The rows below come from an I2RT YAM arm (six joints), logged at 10 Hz.
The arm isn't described. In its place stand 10 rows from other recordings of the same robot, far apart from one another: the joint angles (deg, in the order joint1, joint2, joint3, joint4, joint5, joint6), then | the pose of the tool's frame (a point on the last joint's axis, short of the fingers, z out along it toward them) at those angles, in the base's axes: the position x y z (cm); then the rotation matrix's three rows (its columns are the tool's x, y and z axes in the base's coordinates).
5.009 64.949 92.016 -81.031 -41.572 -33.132 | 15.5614, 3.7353, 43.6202; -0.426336, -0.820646, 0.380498; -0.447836, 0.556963, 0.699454; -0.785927, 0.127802, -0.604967
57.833 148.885 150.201 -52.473 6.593 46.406 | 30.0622, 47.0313, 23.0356; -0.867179, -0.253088, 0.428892; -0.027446, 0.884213, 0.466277; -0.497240, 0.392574, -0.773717
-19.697 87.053 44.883 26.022 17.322 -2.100 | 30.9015, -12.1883, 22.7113; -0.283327, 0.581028, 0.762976; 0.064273, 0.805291, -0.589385; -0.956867, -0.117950, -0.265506
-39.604 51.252 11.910 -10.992 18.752 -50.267 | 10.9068, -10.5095, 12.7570; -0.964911, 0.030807, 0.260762; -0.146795, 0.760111, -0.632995; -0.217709, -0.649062, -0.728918
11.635 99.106 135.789 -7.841 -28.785 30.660 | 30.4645, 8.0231, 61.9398; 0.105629, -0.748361, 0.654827; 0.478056, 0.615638, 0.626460; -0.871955, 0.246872, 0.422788
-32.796 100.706 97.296 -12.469 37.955 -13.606 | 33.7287, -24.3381, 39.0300; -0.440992, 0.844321, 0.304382; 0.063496, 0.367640, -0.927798; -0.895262, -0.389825, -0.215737
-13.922 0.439 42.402 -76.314 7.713 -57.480 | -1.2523, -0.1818, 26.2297; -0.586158, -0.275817, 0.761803; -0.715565, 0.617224, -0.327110; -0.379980, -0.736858, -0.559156
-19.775 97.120 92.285 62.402 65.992 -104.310 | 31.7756, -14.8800, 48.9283; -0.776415, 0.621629, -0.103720; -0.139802, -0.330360, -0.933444; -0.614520, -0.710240, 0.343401
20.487 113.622 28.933 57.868 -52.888 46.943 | 26.4919, 12.9287, 7.3905; -0.929976, -0.290488, 0.225301; 0.123175, 0.331219, 0.935479; -0.346369, 0.897725, -0.272246
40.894 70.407 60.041 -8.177 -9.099 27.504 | 21.3077, 19.1982, 34.2440; -0.564091, -0.562874, 0.604132; 0.114709, 0.671135, 0.732407; -0.817706, 0.482443, -0.314015
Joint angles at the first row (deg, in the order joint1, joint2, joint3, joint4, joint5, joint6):
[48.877, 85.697, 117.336, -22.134, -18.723, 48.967]
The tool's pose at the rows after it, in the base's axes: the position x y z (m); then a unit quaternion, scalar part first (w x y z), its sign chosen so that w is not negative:
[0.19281, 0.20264, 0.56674, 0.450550, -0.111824, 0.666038, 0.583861]
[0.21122, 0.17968, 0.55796, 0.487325, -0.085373, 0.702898, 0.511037]
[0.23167, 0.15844, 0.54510, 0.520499, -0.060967, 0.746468, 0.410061]
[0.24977, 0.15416, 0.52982, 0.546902, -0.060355, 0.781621, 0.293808]
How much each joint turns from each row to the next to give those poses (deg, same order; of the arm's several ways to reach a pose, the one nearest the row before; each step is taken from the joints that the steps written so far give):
[-4.657, -0.968, -0.703, -4.486, 1.139, -4.554]
[-5.709, -0.353, 0.175, -5.972, 2.809, -5.019]
[-5.365, 0.785, 0.783, -6.939, 5.093, -7.032]
[-1.594, 2.198, 0.801, -4.751, 8.603, -8.786]

